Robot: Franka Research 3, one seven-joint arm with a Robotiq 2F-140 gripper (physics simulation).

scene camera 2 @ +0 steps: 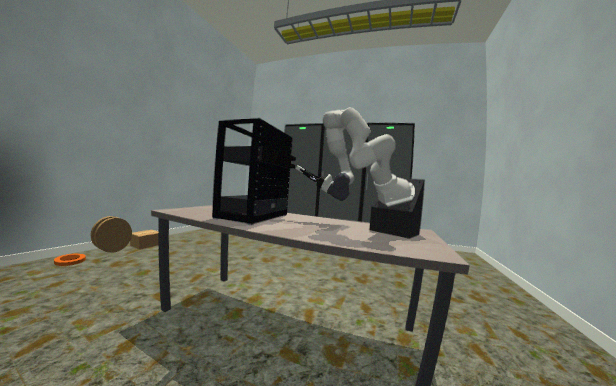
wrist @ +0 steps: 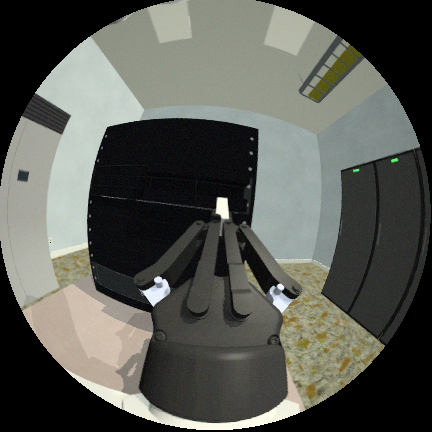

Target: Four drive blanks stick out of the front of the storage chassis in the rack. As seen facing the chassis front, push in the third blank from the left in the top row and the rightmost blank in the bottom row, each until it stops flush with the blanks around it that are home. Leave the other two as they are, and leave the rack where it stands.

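The black rack [scene camera 2: 218, 172] [wrist: 254, 145] stands upright on the table. In the wrist view, the storage chassis [wrist: 170, 187] is a dark band across the rack front, with faint seams between its blanks. A small dark blank end [scene camera 2: 293, 159] juts from the rack front in the scene view, just above the fingertips; which blank it is cannot be told. My gripper [scene camera 2: 298, 168] [wrist: 221, 205] is shut and empty, its pale tips pointing at the lower right part of the chassis front. The fingers hide part of the bottom row. Contact and how far each blank stands out are too dark to tell.
The rack stands on the left part of the table [scene camera 2: 345, 246], and the arm's black base block [scene camera 2: 395, 221] on the right part. Tall dark cabinets [scene camera 2: 303, 175] [wrist: 360, 225] stand behind. A brown round object [scene camera 2: 114, 234], a box [scene camera 2: 145, 239] and an orange ring [scene camera 2: 59, 260] are beyond the table.
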